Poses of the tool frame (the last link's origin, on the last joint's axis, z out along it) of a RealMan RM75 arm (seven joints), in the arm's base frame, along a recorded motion.
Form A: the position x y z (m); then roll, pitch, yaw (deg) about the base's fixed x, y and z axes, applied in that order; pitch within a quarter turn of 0, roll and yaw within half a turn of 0.
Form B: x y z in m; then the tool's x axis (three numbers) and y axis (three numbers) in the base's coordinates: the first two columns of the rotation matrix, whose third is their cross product. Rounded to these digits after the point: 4 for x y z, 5 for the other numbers.
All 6 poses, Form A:
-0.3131, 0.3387, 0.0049, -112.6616, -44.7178, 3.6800
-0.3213, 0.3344, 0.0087, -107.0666, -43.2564, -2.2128
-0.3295, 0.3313, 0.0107, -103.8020, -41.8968, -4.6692
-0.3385, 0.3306, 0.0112, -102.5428, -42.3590, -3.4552
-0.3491, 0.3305, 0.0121, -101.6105, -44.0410, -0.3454
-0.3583, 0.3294, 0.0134, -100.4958, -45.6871, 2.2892
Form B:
-0.3131, 0.3387, 0.0049, 0.70912, 0.04561, 0.70362, 0.67268, -0.34282, -0.65572
-0.3213, 0.3344, 0.0087, 0.72775, -0.02812, 0.68526, 0.64327, -0.31856, -0.69622
-0.3295, 0.3313, 0.0107, 0.74188, -0.06059, 0.66779, 0.62694, -0.29057, -0.72286
-0.3385, 0.3306, 0.0112, 0.73759, -0.04453, 0.67377, 0.64341, -0.25641, -0.72130
-0.3491, 0.3305, 0.0121, 0.71883, -0.00433, 0.69517, 0.67972, -0.20536, -0.70413
-0.3583, 0.3294, 0.0134, 0.69802, 0.02790, 0.71554, 0.71028, -0.15392, -0.68689

